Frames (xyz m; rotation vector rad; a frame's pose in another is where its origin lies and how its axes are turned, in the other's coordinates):
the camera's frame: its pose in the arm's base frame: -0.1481 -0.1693 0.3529 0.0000 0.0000 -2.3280
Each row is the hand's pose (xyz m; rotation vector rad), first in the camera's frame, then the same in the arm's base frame.
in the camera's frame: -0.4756 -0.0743 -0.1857 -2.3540 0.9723 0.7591
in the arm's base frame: 0.1246 0.2274 0.1672 -0.0364 2.4104 -0.2859
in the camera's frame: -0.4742 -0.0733 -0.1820 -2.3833 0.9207 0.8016
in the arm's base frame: 0.1244 0.2257 0.1709 -0.0914 2.3938 -0.2472
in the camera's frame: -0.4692 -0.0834 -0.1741 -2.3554 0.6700 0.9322
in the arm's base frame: 0.1136 0.2290 0.1788 -0.2930 2.2468 -0.2526
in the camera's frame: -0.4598 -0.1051 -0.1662 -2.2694 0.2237 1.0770
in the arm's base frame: 0.0914 0.2371 0.1867 -0.6341 1.9894 -0.2887
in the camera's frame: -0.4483 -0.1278 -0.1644 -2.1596 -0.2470 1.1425
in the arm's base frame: 0.0670 0.2443 0.1885 -0.9877 1.7223 -0.3227
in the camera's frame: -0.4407 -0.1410 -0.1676 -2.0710 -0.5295 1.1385
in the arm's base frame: 0.0521 0.2478 0.1853 -1.1978 1.5525 -0.3544
